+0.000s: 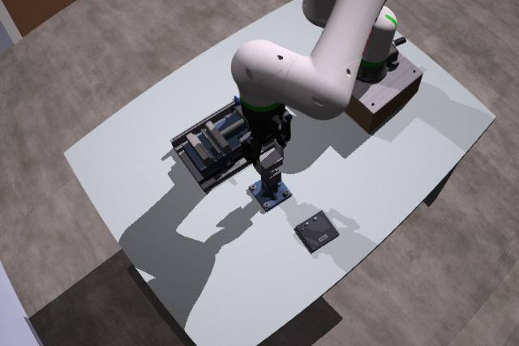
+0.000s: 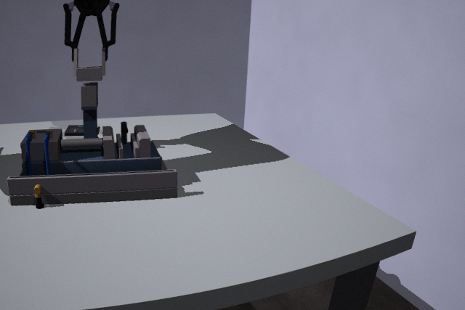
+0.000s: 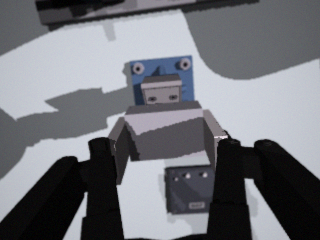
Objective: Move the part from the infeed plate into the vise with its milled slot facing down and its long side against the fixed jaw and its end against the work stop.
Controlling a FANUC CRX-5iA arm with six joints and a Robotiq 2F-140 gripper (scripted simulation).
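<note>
My hand is 30 mm above the part. Round my hand: cylinder rod 10 mm ahead, 200 mm to the right, 130 mm below; blue work stop 90 mm ahead, 130 mm to the right, 150 mm below; black work stop 90 mm ahead, 150 mm to the right, 120 mm below.
</note>
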